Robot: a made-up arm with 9 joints. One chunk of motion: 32 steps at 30 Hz.
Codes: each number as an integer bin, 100 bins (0 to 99) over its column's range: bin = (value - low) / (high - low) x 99, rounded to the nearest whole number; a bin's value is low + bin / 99 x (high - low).
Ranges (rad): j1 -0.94..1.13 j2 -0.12..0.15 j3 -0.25..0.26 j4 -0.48..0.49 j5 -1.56..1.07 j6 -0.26..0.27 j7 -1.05..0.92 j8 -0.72..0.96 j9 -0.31..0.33
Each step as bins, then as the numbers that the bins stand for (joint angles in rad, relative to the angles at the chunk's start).
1 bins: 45 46 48 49 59 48 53 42 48
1 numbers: 0.0009 0.0055 -0.0027 0.0001 0.0074 -0.0030 0.0046 -0.0073 0.0003
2 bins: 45 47 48 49 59 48 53 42 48
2 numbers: 0.0009 0.0082 -0.0027 0.0001 0.0074 -0.0030 0.0046 -0.0073 0.0003
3 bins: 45 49 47 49 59 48 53 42 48
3 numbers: 0.0009 0.0136 -0.0079 0.0001 0.0074 -0.0030 0.0046 -0.0073 0.0003
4 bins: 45 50 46 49 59 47 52 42 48
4 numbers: 0.0009 0.0164 -0.0130 0.0001 0.0074 -0.0084 -0.0153 -0.0073 0.0003
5 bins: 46 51 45 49 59 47 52 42 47
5 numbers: 0.0218 0.0191 -0.0182 0.0001 0.0074 -0.0084 -0.0153 -0.0073 -0.0062
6 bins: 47 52 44 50 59 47 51 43 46
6 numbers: 0.0427 0.0218 -0.0233 0.0099 0.0074 -0.0084 -0.0352 0.0097 -0.0126
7 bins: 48 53 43 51 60 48 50 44 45
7 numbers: 0.0636 0.0245 -0.0285 0.0197 0.0339 -0.0030 -0.0551 0.0267 -0.0191
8 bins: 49 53 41 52 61 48 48 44 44
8 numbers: 0.0845 0.0245 -0.0388 0.0295 0.0605 -0.0030 -0.0948 0.0267 -0.0256
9 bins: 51 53 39 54 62 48 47 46 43
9 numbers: 0.1264 0.0245 -0.0491 0.0491 0.0871 -0.0030 -0.1147 0.0606 -0.0320
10 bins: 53 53 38 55 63 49 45 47 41
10 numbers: 0.1682 0.0245 -0.0542 0.0589 0.1136 0.0023 -0.1545 0.0776 -0.0449
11 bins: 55 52 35 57 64 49 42 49 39
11 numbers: 0.2100 0.0218 -0.0697 0.0785 0.1402 0.0023 -0.2142 0.1115 -0.0579
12 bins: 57 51 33 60 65 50 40 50 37
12 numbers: 0.2518 0.0191 -0.0800 0.1079 0.1668 0.0077 -0.2540 0.1285 -0.0708
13 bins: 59 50 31 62 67 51 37 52 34
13 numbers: 0.2936 0.0164 -0.0903 0.1275 0.2199 0.0130 -0.3137 0.1624 -0.0902
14 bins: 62 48 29 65 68 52 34 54 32
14 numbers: 0.3564 0.0109 -0.1006 0.1569 0.2465 0.0184 -0.3734 0.1964 -0.1031
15 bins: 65 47 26 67 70 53 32 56 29
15 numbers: 0.4191 0.0082 -0.1161 0.1765 0.2996 0.0237 -0.4132 0.2303 -0.1225
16 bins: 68 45 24 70 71 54 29 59 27
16 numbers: 0.4818 0.0027 -0.1264 0.2059 0.3262 0.0291 -0.4729 0.2812 -0.1355
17 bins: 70 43 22 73 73 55 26 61 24
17 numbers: 0.5236 -0.0027 -0.1367 0.2353 0.3793 0.0344 -0.5326 0.3152 -0.1548
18 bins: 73 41 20 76 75 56 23 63 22
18 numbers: 0.5864 -0.0082 -0.1470 0.2646 0.4324 0.0398 -0.5923 0.3491 -0.1678
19 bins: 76 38 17 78 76 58 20 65 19
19 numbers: 0.6491 -0.0164 -0.1624 0.2842 0.4590 0.0505 -0.6520 0.3830 -0.1872
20 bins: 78 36 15 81 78 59 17 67 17
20 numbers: 0.6909 -0.0218 -0.1727 0.3136 0.5121 0.0559 -0.7117 0.4170 -0.2001
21 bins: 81 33 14 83 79 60 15 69 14
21 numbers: 0.7536 -0.0300 -0.1779 0.3332 0.5387 0.0612 -0.7515 0.4509 -0.2195
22 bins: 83 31 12 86 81 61 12 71 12
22 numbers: 0.7955 -0.0355 -0.1882 0.3626 0.5918 0.0666 -0.8112 0.4848 -0.2324
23 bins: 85 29 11 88 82 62 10 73 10
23 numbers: 0.8373 -0.0409 -0.1933 0.3822 0.6184 0.0719 -0.8510 0.5188 -0.2454
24 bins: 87 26 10 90 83 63 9 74 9
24 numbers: 0.8791 -0.0491 -0.1985 0.4018 0.6449 0.0773 -0.8709 0.5358 -0.2518
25 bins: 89 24 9 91 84 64 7 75 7
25 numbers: 0.9209 -0.0545 -0.2036 0.4116 0.6715 0.0826 -0.9107 0.5527 -0.2647
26 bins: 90 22 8 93 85 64 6 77 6
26 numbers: 0.9418 -0.0600 -0.2088 0.4312 0.6981 0.0826 -0.9306 0.5867 -0.2712
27 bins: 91 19 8 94 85 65 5 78 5
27 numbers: 0.9627 -0.0682 -0.2088 0.4410 0.6981 0.0880 -0.9505 0.6036 -0.2777
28 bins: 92 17 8 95 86 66 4 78 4
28 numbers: 0.9836 -0.0736 -0.2088 0.4508 0.7246 0.0933 -0.9704 0.6036 -0.2841
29 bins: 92 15 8 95 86 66 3 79 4
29 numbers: 0.9836 -0.0791 -0.2088 0.4508 0.7246 0.0933 -0.9903 0.6206 -0.2841
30 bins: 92 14 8 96 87 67 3 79 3
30 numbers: 0.9836 -0.0818 -0.2088 0.4606 0.7512 0.0987 -0.9903 0.6206 -0.2906
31 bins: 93 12 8 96 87 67 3 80 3
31 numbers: 1.0045 -0.0873 -0.2088 0.4606 0.7512 0.0987 -0.9903 0.6376 -0.2906
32 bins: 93 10 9 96 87 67 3 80 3
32 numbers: 1.0045 -0.0927 -0.2036 0.4606 0.7512 0.0987 -0.9903 0.6376 -0.2906
